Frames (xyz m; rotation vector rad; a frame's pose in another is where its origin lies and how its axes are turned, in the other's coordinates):
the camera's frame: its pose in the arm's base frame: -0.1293 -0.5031 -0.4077 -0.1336 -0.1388 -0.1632
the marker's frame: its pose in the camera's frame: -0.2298 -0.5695 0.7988 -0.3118 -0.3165 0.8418
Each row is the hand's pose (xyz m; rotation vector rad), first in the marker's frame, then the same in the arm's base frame.
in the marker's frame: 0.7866 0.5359 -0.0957 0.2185 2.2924 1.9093
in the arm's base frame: -0.2076 -0.0574 0.1488 -0.9865 2.6645 1.3020
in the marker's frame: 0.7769 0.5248 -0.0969 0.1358 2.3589 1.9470
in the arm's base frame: -0.2085 -0.0717 0.1526 1.0306 -2.6345 -1.2269
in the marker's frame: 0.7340 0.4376 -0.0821 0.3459 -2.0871 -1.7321
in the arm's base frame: -0.2027 -0.1533 0.2071 1.1074 -2.1834 -0.7506
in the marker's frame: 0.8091 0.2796 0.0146 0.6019 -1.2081 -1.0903
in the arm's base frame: -0.1148 -0.1748 0.3854 0.7410 -1.3737 -0.0836
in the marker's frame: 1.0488 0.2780 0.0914 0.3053 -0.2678 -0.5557
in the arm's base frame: 0.0229 0.0114 0.4840 -0.0197 -0.6092 0.2548
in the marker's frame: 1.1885 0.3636 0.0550 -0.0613 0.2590 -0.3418
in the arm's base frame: 0.0981 0.1501 0.4270 -0.5765 -0.2174 0.2708
